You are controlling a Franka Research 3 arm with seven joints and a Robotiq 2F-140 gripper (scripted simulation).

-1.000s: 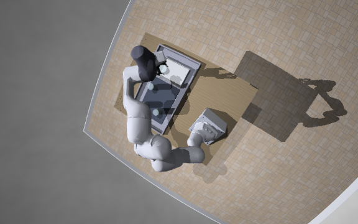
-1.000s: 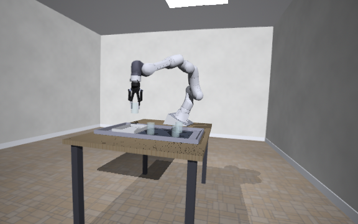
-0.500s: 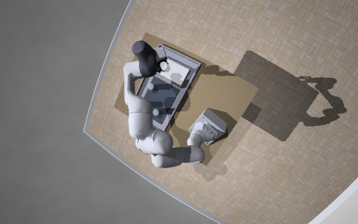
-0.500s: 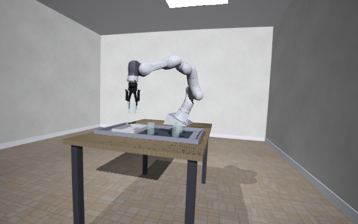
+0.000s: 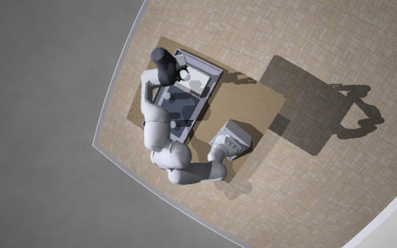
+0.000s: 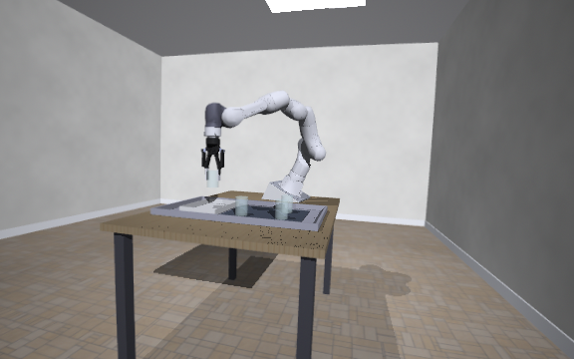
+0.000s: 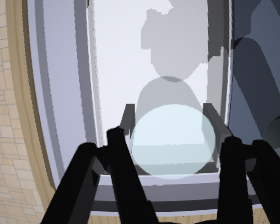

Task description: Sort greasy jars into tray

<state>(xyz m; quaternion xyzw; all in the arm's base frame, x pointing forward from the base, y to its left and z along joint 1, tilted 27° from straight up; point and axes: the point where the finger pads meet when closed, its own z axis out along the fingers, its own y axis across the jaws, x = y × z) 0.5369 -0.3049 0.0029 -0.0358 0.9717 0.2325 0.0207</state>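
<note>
The white tray lies 180 mm below my hand. Round my hand: dark drying mat 20 mm behind, 320 mm to the left, 180 mm below.
</note>
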